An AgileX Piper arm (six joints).
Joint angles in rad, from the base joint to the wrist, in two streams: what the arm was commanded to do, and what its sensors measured. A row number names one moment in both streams.
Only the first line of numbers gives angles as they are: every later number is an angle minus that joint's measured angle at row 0.
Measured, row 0:
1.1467 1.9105 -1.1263 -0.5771 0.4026 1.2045
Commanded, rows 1 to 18:
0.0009 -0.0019 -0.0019 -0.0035 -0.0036 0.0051
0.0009 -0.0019 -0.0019 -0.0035 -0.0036 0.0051
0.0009 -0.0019 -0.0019 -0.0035 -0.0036 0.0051
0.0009 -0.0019 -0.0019 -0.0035 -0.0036 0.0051
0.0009 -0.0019 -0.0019 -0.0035 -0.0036 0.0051
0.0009 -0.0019 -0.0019 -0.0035 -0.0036 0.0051
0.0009 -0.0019 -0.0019 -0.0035 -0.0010 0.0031
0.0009 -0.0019 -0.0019 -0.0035 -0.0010 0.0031
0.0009 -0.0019 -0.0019 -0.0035 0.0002 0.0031
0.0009 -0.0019 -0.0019 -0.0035 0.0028 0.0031
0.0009 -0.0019 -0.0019 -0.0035 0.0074 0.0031
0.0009 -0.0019 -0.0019 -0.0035 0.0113 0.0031
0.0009 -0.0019 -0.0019 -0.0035 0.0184 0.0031
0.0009 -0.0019 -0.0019 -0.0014 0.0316 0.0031
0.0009 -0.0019 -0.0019 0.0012 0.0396 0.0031
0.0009 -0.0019 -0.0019 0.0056 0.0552 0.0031
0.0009 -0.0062 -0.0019 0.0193 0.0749 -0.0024
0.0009 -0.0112 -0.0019 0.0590 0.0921 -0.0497
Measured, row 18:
0.0022 0.0000 0.0000 -0.0040 0.0146 -0.0017
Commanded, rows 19 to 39:
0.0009 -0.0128 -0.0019 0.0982 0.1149 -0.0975
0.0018 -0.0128 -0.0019 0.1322 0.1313 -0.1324
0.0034 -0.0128 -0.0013 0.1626 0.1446 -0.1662
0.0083 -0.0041 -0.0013 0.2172 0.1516 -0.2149
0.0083 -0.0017 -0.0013 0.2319 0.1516 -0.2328
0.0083 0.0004 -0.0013 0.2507 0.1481 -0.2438
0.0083 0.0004 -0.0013 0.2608 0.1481 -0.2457
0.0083 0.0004 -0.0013 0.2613 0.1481 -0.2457
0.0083 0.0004 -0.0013 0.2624 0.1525 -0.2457
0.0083 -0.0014 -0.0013 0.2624 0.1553 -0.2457
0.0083 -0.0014 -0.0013 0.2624 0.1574 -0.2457
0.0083 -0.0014 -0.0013 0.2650 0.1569 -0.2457
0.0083 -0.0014 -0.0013 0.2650 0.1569 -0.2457
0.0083 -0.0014 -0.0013 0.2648 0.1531 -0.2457
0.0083 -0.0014 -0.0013 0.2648 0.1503 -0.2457
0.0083 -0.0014 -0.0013 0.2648 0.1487 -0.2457
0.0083 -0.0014 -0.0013 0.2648 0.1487 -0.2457
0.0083 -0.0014 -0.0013 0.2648 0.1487 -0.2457
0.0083 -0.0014 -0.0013 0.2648 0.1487 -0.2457
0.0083 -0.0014 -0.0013 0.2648 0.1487 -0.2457
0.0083 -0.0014 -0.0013 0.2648 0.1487 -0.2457
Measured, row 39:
0.0081 -0.0016 -0.0024 0.2451 0.1168 -0.2410
